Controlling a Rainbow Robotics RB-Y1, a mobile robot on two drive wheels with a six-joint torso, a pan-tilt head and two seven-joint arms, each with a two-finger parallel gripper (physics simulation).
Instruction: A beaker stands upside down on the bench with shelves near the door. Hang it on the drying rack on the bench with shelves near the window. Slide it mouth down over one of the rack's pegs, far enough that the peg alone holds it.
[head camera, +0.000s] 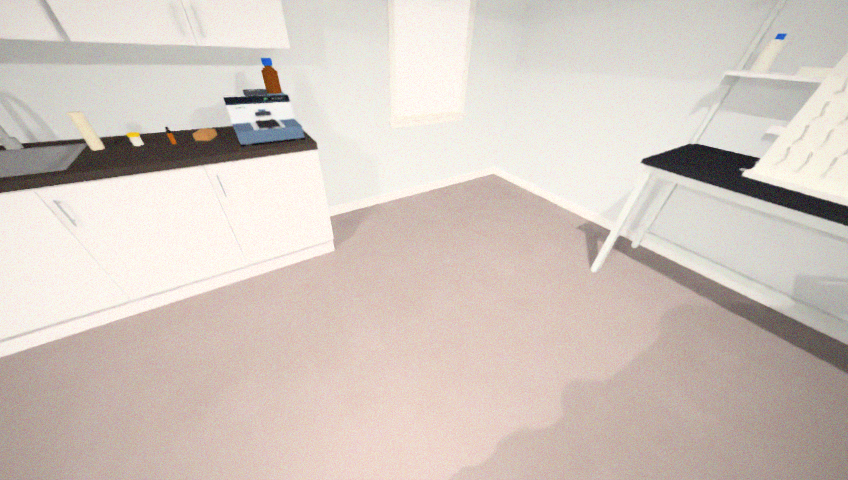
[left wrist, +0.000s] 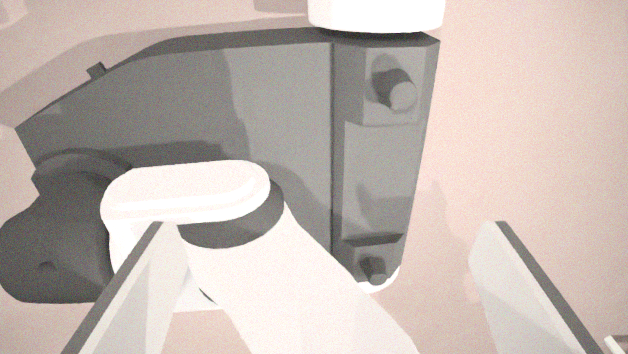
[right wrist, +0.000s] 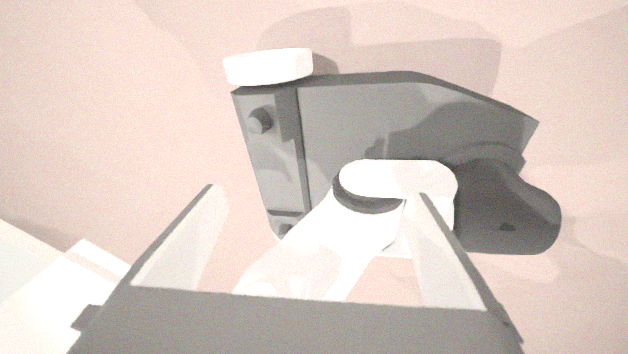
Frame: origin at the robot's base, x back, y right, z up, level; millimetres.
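Seen in the pictures: left gripper, fingertip midpoint: (left wrist: 328, 242); right gripper, fingertip midpoint: (right wrist: 313, 200).
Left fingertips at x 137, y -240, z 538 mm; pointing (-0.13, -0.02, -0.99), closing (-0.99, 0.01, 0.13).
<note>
A point is followed by its place in that frame.
The white drying rack (head camera: 806, 132) @[x -1329, y 1840, z 1158 mm] with rows of pegs stands at the right edge of the head view, partly cut off. It is on a black-topped bench (head camera: 690, 158) @[x -1631, y 1661, z 915 mm] with shelves. The beaker does not show in these views. My left gripper (left wrist: 328, 242) @[x 137, y -240, z 538 mm] is open and empty, with its two fingers wide apart above the robot's base and the floor. My right gripper (right wrist: 313, 200) @[x 176, y 247, z 535 mm] is open and empty, also above the base and floor. Neither gripper shows in the head view.
A white cabinet (head camera: 148, 231) @[x -1081, y -1486, z 554 mm] with a dark counter at left carries a balance (head camera: 270, 132) @[x -1558, y -937, z 972 mm], a brown bottle (head camera: 271, 78) @[x -1802, y -971, z 1222 mm] and small items. A bright panel (head camera: 427, 59) @[x -2834, y -34, z 1307 mm] is on the back wall. A splayed bench leg (head camera: 618, 226) @[x -1548, y 1383, z 440 mm] stands on the floor (head camera: 416, 333) @[x -902, y -15, z 1 mm] at right.
</note>
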